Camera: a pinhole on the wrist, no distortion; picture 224 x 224 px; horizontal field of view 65.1 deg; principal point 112.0 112.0 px. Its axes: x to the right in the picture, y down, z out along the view. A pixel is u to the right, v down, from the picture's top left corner.
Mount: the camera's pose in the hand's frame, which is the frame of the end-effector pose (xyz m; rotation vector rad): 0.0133 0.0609 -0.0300 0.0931 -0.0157 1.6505
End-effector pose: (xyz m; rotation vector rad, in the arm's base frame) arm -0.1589 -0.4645 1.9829 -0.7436 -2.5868 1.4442
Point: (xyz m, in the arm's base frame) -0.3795 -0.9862 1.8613
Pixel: 44.2 137.5
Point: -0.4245 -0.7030 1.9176
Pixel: 14.7 67.5
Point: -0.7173 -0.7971 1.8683
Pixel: 15.4 20.0
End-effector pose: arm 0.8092 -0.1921 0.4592 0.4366 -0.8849 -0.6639
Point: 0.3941 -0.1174 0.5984
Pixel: 103.2 192.8
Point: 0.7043 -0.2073 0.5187
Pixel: 43.7 146.2
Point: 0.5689 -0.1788 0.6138
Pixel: 103.2 147.3
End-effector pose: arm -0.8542 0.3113 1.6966 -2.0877 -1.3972 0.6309
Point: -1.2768 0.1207 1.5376
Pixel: outside the picture
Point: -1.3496 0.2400 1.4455
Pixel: 61.5 203.7
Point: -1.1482 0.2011 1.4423
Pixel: 106.0 213.5
